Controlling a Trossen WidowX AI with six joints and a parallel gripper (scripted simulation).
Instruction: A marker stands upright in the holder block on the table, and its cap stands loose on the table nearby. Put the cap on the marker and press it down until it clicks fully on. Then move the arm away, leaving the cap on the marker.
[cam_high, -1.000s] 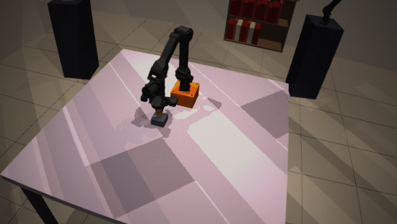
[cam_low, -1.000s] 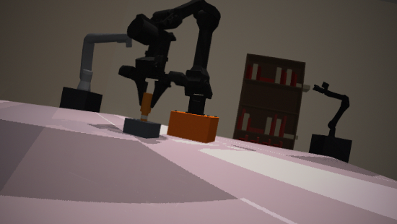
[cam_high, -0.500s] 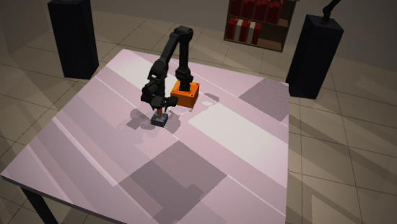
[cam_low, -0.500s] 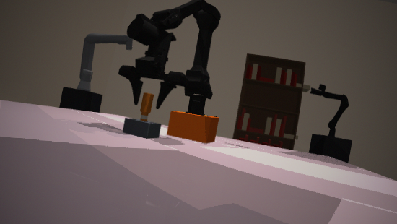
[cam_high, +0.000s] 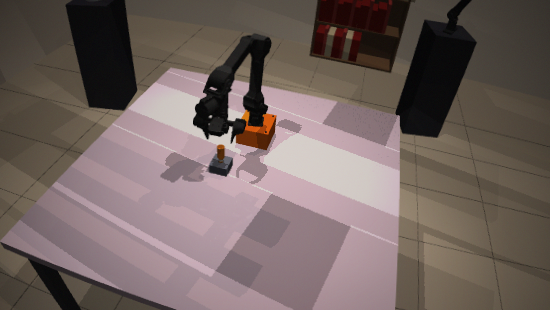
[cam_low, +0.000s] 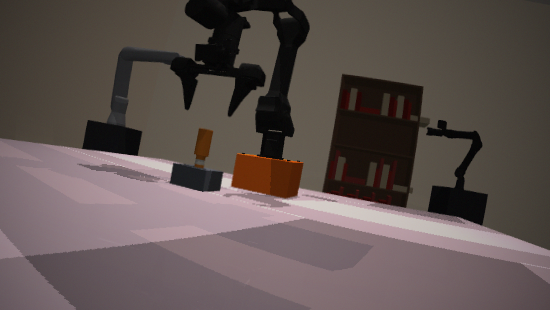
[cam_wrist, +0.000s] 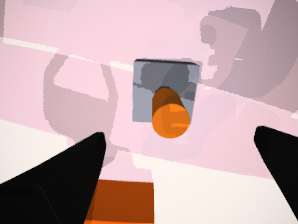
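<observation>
Now: gripper tip 1 cm past the orange cap and 6 cm above it. From my gripper tip the other things lie so: holder block (1 cm behind, 13 cm below).
</observation>
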